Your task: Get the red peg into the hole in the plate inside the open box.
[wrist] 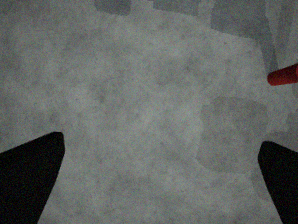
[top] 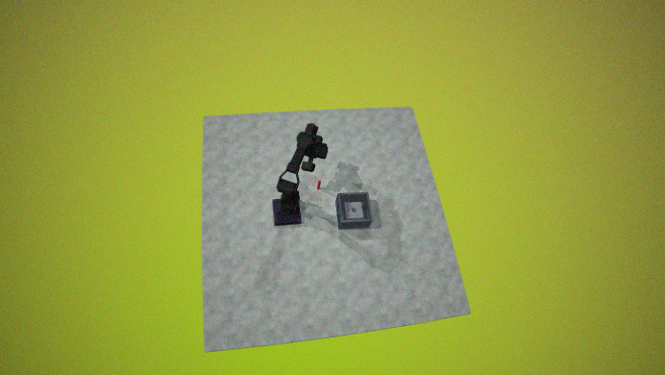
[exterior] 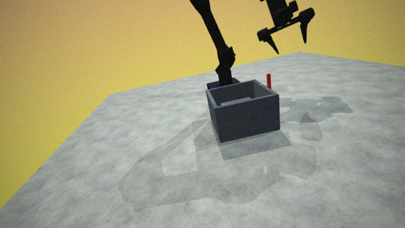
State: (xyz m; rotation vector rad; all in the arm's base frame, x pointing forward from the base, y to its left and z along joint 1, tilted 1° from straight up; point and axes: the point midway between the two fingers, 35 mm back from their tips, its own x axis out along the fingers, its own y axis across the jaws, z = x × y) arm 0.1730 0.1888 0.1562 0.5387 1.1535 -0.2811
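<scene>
Now: the red peg 11 cm below my gripper tip and 10 cm to the right of it. The rest, counted from my gripper tip: grey box 28 cm to the right, 13 cm ahead, 12 cm below; pale plate 28 cm to the right, 13 cm ahead, 10 cm below.
</scene>
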